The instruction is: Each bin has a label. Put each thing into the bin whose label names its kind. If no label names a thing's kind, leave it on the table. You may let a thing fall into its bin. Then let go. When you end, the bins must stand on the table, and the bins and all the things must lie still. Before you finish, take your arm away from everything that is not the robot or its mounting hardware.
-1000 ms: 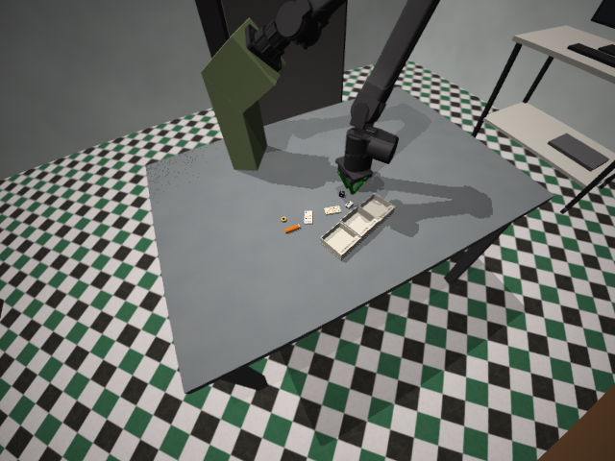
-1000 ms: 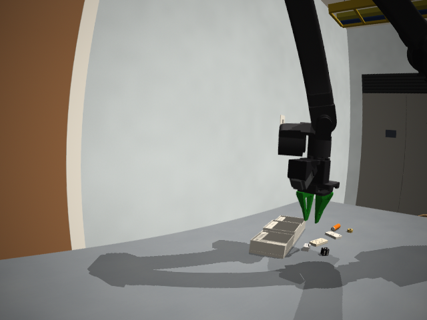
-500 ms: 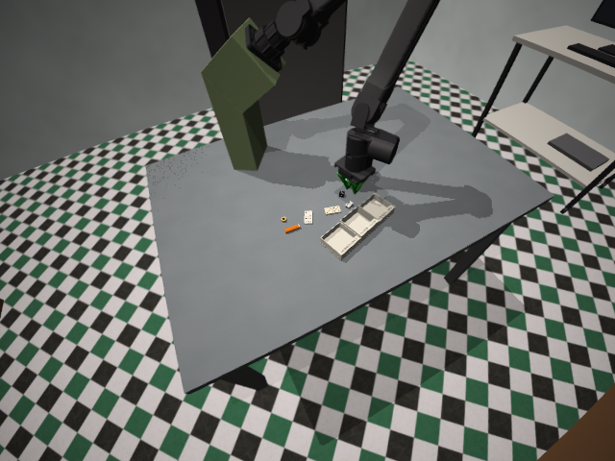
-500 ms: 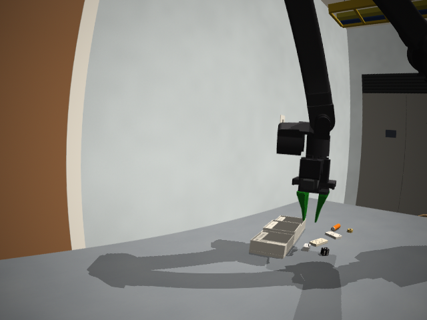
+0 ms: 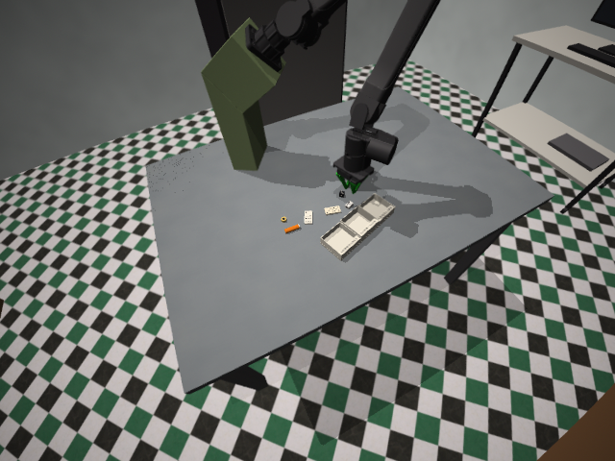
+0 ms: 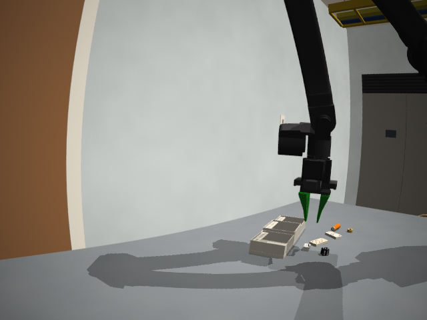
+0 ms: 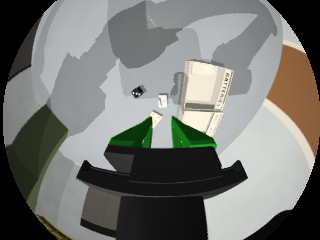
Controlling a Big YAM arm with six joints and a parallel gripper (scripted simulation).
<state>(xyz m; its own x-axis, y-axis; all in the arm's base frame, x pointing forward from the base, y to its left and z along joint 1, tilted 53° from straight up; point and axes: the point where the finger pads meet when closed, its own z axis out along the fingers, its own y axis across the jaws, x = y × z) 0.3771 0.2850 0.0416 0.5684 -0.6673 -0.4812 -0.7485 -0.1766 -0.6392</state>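
My hand is 70 mm above the black die, 50 mm past it and 10 mm to the left of it. Also, from my hand: three joined white bins 90 mm ahead, 60 mm below, 10 mm to the left; then orange battery 200 mm to the right, 70 mm below, 70 mm ahead; then brass nut 220 mm to the right, 80 mm below, 30 mm ahead.
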